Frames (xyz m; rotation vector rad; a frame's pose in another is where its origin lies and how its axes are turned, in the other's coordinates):
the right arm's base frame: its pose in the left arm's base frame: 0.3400 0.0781 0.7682 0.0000 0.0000 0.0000
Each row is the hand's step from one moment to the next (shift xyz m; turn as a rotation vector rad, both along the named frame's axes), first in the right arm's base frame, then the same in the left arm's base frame.
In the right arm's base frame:
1: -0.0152 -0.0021 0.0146 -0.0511 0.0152 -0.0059
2: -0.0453 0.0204 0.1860 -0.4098 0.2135 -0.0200
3: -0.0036 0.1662 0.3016 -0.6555 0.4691 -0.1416
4: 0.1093 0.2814 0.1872 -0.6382 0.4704 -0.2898
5: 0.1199 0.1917 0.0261 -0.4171 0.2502 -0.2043
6: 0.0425 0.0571 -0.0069 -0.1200 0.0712 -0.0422
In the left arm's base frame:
1: -0.0152 -0.0021 0.0146 -0.0511 0.0152 -0.0059
2: -0.0453 0.0204 0.1860 -0.4098 0.2135 -0.0200
3: -0.0036 0.1662 0.3016 -0.6555 0.4691 -0.1416
4: 0.1093 0.2814 0.1872 -0.6382 0.4704 -0.2898
5: 0.1199 0.1917 0.0261 -0.4171 0.2502 -0.2043
6: 0.0425 0.0571 -0.0069 -0.1200 0.0712 -0.0422

